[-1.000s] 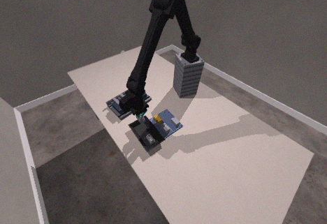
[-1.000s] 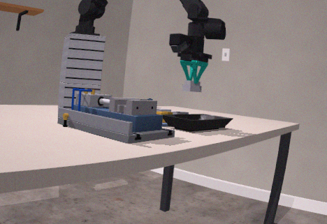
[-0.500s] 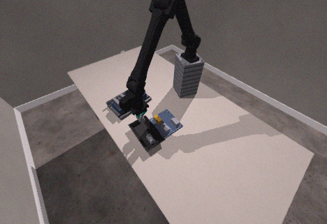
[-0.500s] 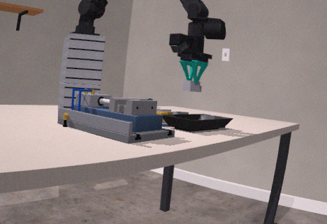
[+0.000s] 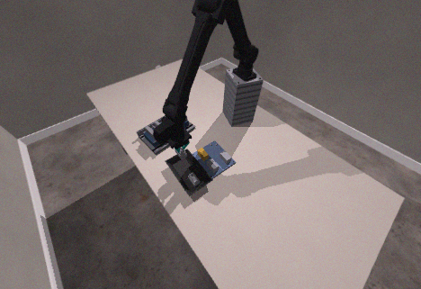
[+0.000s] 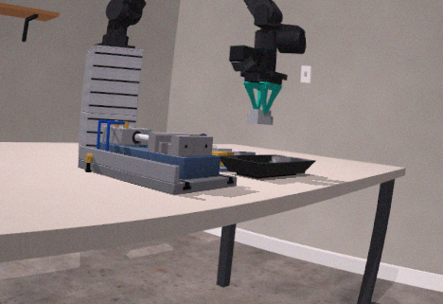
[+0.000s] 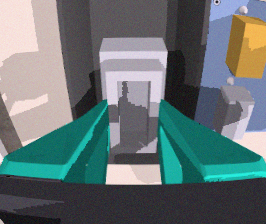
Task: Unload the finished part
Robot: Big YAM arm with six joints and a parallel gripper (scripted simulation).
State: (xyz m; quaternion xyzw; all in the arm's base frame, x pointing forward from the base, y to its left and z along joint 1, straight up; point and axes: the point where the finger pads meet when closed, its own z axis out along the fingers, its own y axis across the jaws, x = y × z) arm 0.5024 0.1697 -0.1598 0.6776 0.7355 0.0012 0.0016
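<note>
My hand is 120 mm past the yellow block and 140 mm above it. Round my hand: blue fixture plate 170 mm behind, 40 mm to the left, 160 mm below.
</note>
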